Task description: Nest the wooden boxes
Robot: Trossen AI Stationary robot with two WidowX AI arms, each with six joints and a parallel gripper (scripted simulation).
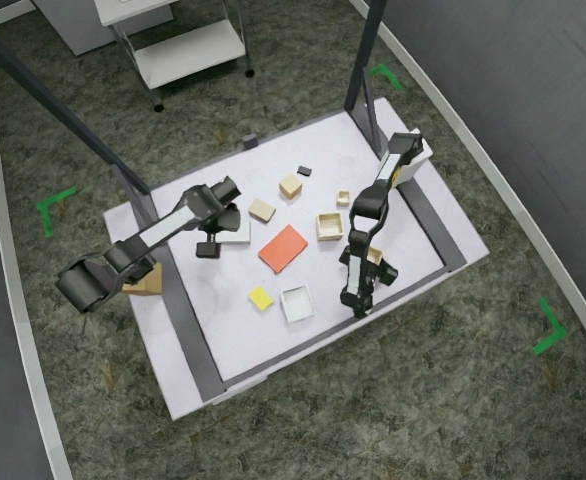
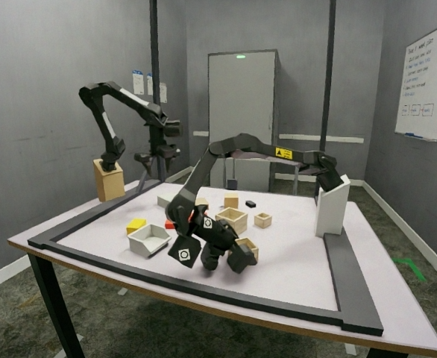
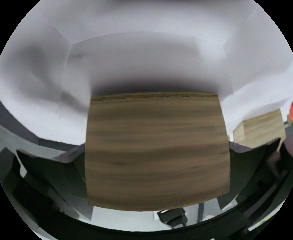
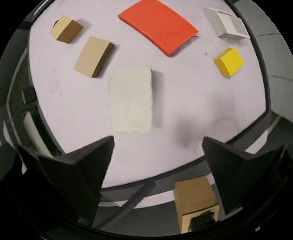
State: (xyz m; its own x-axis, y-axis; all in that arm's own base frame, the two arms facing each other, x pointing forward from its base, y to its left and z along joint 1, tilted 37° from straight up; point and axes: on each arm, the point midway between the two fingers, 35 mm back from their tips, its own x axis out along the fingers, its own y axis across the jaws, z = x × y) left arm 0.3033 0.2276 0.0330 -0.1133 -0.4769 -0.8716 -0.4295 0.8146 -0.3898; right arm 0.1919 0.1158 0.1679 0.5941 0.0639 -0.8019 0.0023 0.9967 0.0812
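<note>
The mid-sized wooden box lies 2 cm below my left hand. From my left hand the other things lie so: biggest wooden box 16 cm behind, 7 cm to the right, 1 cm below; then white tray 28 cm to the right, 3 cm ahead, 1 cm below; then small wooden box 23 cm behind, 3 cm to the left, 2 cm below.
</note>
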